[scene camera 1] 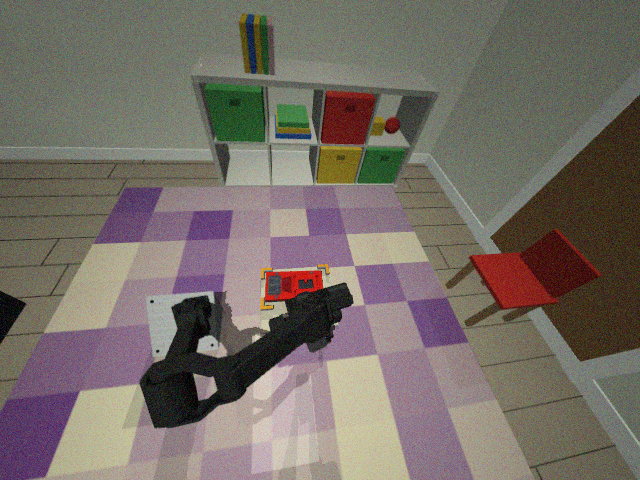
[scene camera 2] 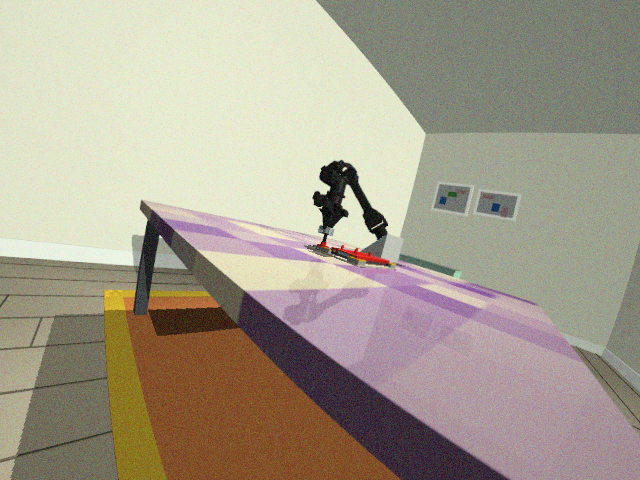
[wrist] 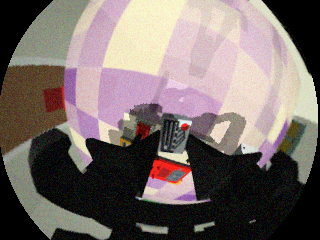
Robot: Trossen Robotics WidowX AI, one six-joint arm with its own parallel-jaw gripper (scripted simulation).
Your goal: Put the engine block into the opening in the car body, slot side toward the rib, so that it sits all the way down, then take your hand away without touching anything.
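Labels:
A grey engine block is being carried by my gripper (scene camera 2: 326, 229).

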